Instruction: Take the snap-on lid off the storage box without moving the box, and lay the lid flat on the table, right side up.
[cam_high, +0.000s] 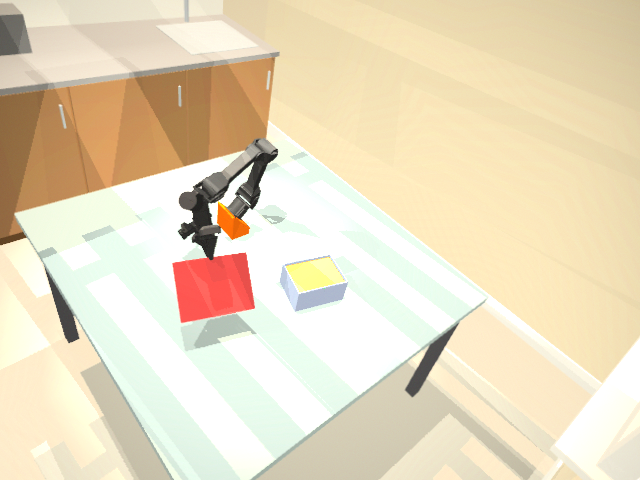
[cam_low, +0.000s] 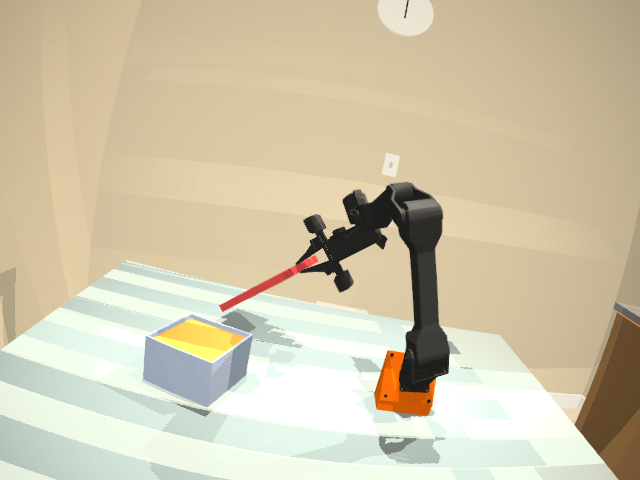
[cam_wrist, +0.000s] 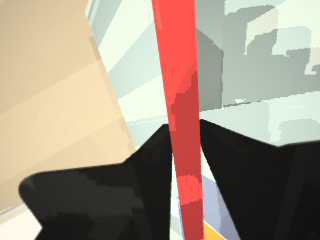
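Now: gripper tip 60 mm short of the red lid, 20 mm to the left of it and 50 mm above it. Round my gripper tip: storage box (170 mm ahead, 320 mm to the left, 140 mm below).
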